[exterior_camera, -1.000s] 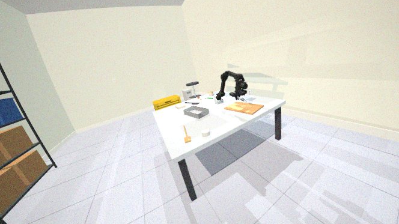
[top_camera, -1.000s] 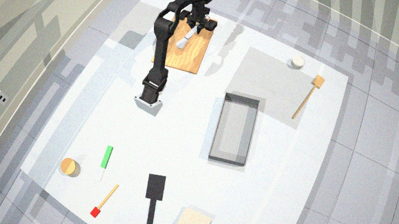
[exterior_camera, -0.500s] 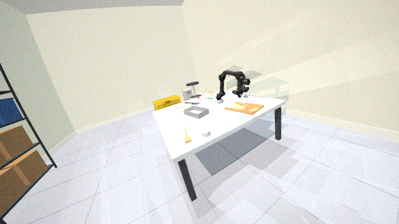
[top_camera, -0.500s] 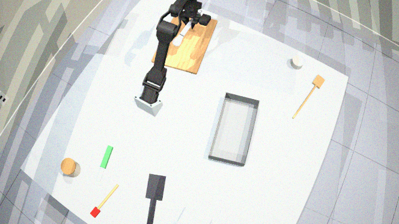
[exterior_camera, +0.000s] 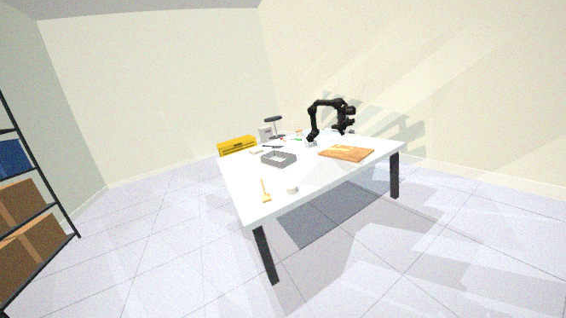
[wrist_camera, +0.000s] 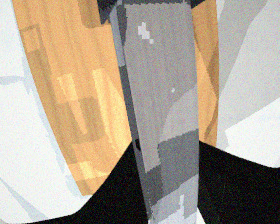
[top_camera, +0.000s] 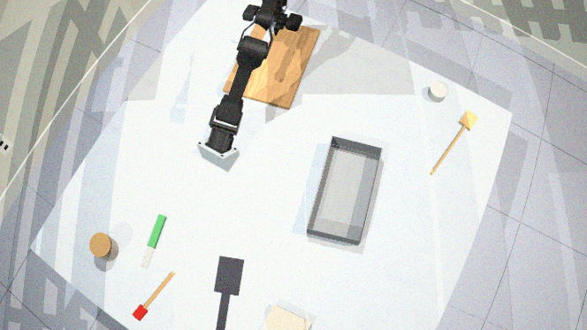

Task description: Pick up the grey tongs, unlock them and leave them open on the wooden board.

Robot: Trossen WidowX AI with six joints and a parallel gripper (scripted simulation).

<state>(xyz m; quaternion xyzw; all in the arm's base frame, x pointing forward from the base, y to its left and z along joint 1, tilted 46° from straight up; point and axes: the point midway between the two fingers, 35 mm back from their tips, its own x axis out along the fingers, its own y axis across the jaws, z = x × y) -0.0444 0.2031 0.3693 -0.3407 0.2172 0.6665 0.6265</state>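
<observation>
Right now the wooden board is 14 cm below my gripper tip. Also, from my gripper tip: green-handled tool: 77 cm to the right, 14 cm below, 1 cm ahead; white cylinder: 57 cm ahead, 16 cm to the left, 13 cm below; grey roasting tin: 44 cm ahead, 33 cm to the right, 12 cm below.
</observation>
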